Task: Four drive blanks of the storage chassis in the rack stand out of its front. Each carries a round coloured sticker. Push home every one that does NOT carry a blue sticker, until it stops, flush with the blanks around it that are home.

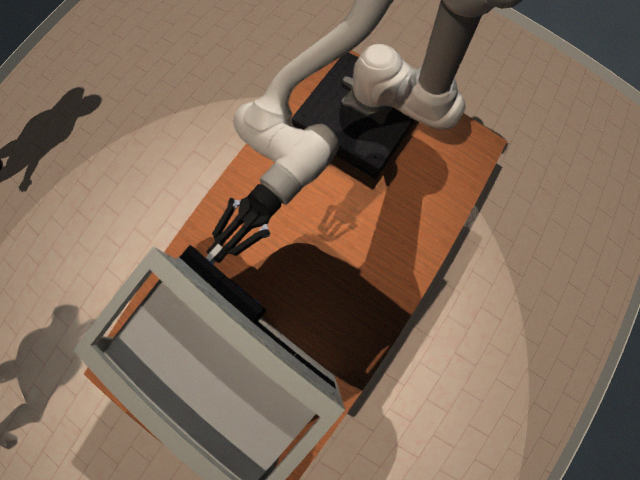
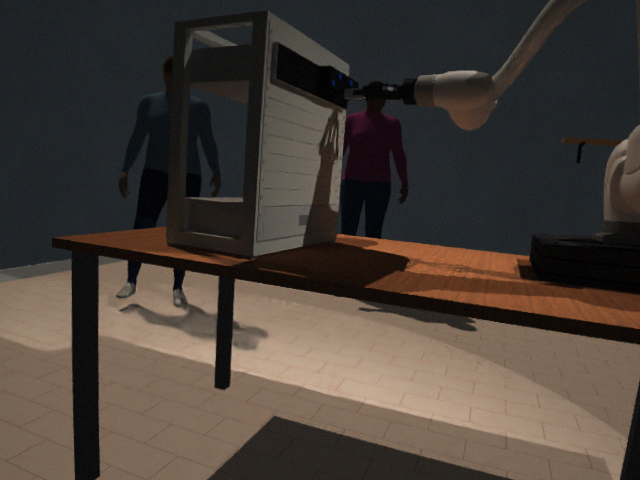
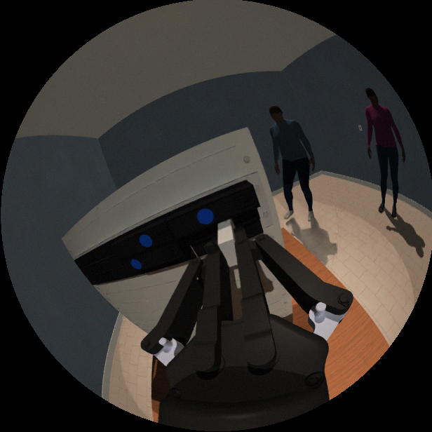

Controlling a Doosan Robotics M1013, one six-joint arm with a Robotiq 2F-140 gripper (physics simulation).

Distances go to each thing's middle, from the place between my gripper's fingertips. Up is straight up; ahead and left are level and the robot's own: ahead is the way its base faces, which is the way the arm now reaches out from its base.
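Labels:
The rack (image 1: 196,364) is 16 cm ahead of my hand and 16 cm to the left of it, and it's 19 cm below it as well.

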